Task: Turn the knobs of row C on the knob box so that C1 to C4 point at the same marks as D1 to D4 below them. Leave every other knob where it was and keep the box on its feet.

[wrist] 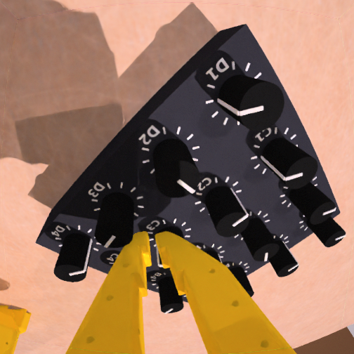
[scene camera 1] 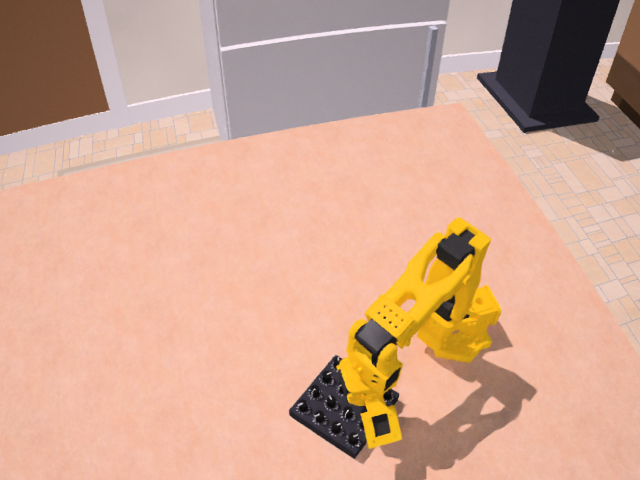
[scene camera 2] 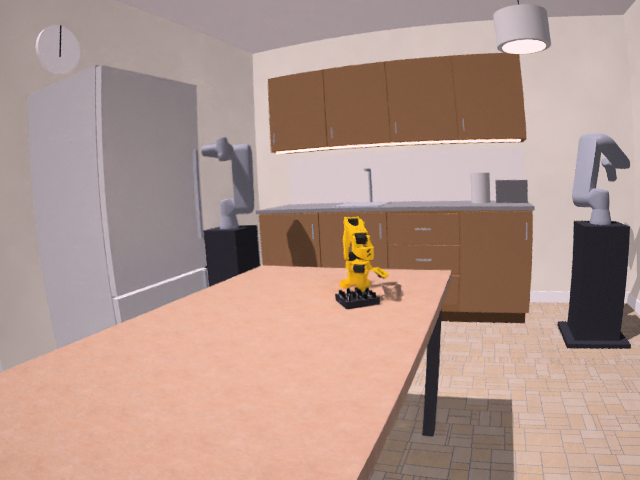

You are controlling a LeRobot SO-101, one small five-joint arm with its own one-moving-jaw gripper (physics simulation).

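Where they show: end effector, tool point: (scene camera 2: 363,290); arm's base, origin of the base link: (scene camera 1: 442,335) (scene camera 2: 353,287).
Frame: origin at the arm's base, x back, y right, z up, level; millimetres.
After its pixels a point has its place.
The black knob box (scene camera 1: 316,405) {y -65, x -217, z 23 mm} (scene camera 2: 361,303) {y -99, x -224, z 13 mm} (wrist: 220,145) sits flat on the table. In the wrist view, D1 (wrist: 260,102) and C1 (wrist: 292,162) both point left. D2 (wrist: 175,167) points lower right, C2 (wrist: 225,212) right. D3 (wrist: 115,220) points lower left, D4 (wrist: 72,257) right. C3 (wrist: 170,231) is mostly hidden behind the jaw tips; a white line shows in the slit between them. C4 is hidden behind the left jaw. My gripper (wrist: 152,242) is shut and empty, its tips drawn over the C3 area; its contact with C3 cannot be told.
Row B and A knobs stand beyond row C, including one (wrist: 171,295) below the jaw tips and others at the right. The box and arm stand on the pinkish table (scene camera 1: 180,310) {y 153, x -373, z 0 mm} (scene camera 2: 232,372) {y 26, x -723, z 0 mm}. The arm's base (scene camera 1: 460,330) {y -10, x 21, z 19 mm} is behind the box.
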